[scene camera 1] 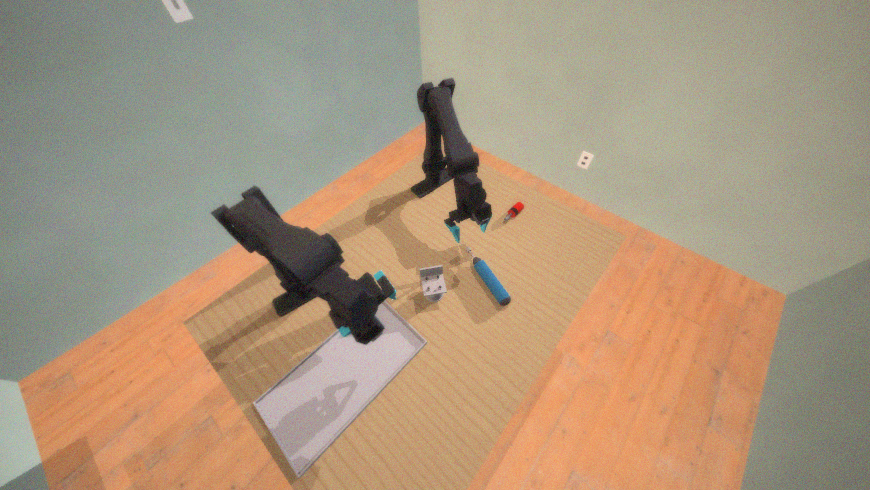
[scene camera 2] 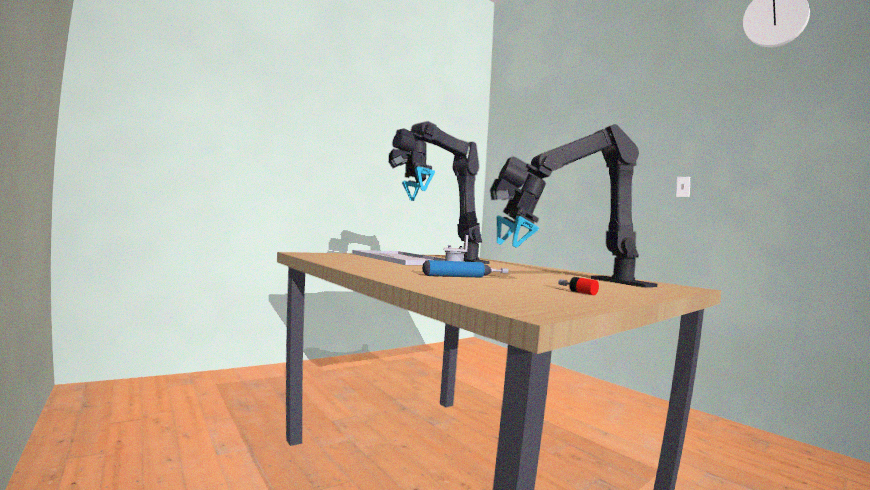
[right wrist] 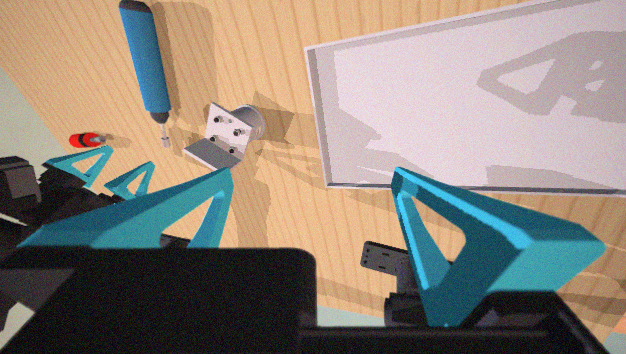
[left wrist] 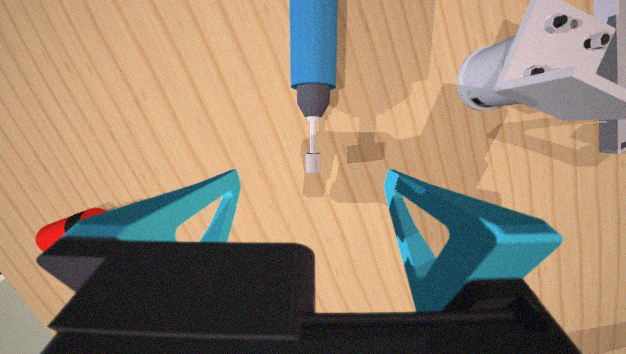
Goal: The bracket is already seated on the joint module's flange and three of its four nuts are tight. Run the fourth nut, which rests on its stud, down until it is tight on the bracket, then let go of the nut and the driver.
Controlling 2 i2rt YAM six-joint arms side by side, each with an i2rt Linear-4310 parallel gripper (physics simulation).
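Places are measured from the left arm's base along level axes (x ahead, y left, z up), in centimetres.
Where they show: left gripper, fingertip midpoint: (scene camera 1: 470,237) (scene camera 2: 506,245) (right wrist: 131,155) (left wrist: 312,177); right gripper, fingertip midpoint: (scene camera 1: 378,311) (scene camera 2: 417,195) (right wrist: 312,176); left arm's base, origin of the base link: (scene camera 1: 433,183) (scene camera 2: 622,282) (right wrist: 181,245); right arm's base, origin of the base link: (scene camera 2: 470,261).
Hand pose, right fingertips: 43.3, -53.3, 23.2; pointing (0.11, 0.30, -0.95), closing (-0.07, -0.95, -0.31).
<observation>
Each offset is from my right fingertips to the top centre of the thing, as dx, dy, dz.
The blue driver {+2.8, +36.5, -19.1} (scene camera 1: 490,281) (scene camera 2: 455,268) (left wrist: 313,45) (right wrist: 145,60) lies on the table, socket tip toward the left arm. My left gripper (scene camera 1: 471,236) (scene camera 2: 508,244) (left wrist: 312,177) (right wrist: 131,155) is open and empty, above the socket end. The grey bracket (scene camera 1: 432,281) (right wrist: 227,127) sits on the joint module {-4.0, +19.6, -15.8} (left wrist: 485,75) (right wrist: 255,120), left of the driver in scene camera 1. Four stud positions show on it in the right wrist view; how tight each nut is, I cannot tell. My right gripper (scene camera 1: 370,314) (scene camera 2: 418,194) (right wrist: 312,176) is open and empty, high near the tray.
A shallow pale tray {-2.2, -14.2, -21.6} (scene camera 1: 377,353) (right wrist: 320,120) lies on the table beyond the bracket from the driver. A short red tool {-8.9, +64.0, -19.8} (scene camera 1: 516,210) (scene camera 2: 587,286) (left wrist: 50,237) (right wrist: 80,140) with a black band lies near the left arm's side of the table (scene camera 2: 426,298).
</observation>
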